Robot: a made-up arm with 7 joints. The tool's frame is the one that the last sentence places.
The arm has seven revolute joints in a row. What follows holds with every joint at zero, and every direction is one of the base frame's. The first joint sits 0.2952 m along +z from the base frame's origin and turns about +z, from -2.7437 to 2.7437 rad. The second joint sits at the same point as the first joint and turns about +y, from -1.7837 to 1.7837 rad. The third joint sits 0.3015 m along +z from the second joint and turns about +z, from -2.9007 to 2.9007 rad. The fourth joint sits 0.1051 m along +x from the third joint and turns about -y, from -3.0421 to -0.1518 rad. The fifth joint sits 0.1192 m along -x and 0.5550 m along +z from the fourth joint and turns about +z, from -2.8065 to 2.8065 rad. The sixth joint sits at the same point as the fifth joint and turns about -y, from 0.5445 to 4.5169 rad. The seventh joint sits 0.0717 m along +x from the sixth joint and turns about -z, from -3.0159 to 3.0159 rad. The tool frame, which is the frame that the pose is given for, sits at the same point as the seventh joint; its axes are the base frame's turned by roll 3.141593, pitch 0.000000 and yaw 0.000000 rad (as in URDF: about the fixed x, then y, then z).
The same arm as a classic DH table. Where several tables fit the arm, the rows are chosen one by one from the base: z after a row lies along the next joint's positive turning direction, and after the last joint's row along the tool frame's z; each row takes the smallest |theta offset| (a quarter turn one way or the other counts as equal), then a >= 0, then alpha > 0; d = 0 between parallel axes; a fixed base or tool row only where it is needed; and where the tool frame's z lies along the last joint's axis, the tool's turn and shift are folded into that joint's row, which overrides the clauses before.
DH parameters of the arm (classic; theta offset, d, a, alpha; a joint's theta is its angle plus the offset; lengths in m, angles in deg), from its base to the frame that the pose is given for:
joint 1: 0 0.2952 0 -90
joint 2: 0 0 0 90
joint 3: 0 0.3015 0.1051 90
joint 4: 0 0 -0.1192 -90
joint 5: 0 0.555 0 90
joint 6: 0 0 0.0717 90
joint 7: 0 0 0 0
Joint limits (deg, base to tool): -157.2..157.2 -102.2..102.2 -166.2..166.2 -174.3..-8.7 -160.8..160.8 31.2..258.8 -172.8..172.8

